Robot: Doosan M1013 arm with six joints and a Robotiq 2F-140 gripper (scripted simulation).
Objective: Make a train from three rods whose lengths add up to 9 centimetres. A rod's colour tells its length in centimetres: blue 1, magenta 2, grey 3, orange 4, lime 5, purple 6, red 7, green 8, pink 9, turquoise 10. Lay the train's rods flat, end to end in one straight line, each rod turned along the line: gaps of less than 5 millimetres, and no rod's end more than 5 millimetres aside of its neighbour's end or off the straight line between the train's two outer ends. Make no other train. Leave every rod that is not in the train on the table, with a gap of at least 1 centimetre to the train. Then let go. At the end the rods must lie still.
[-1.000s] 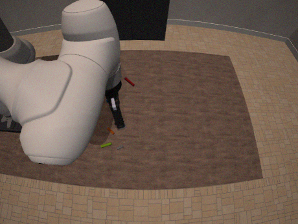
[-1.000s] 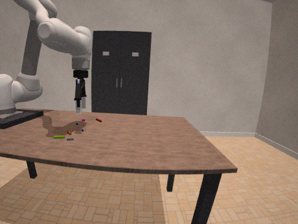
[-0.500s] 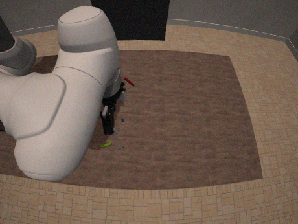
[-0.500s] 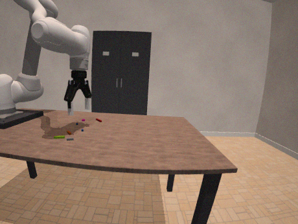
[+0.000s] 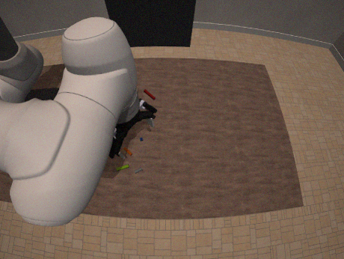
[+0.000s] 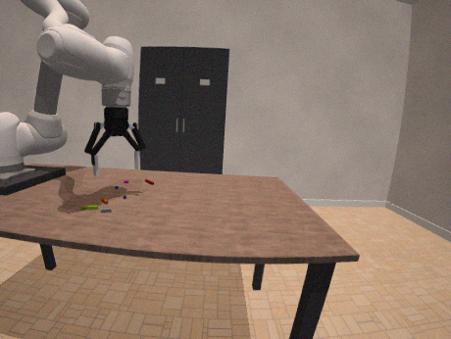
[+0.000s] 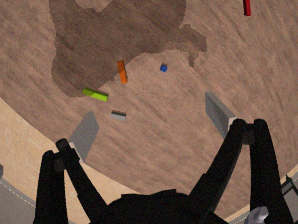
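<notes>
My hand is 110 mm above the grey rod, 80 mm to the left of it and 10 mm past it. Also, from my hand: orange rod 110 mm below, 50 mm behind, 10 mm to the right; then magenta rod 240 mm to the left, 110 mm below, 70 mm behind; then lime rod 110 mm below, 70 mm to the right, 70 mm behind.
</notes>
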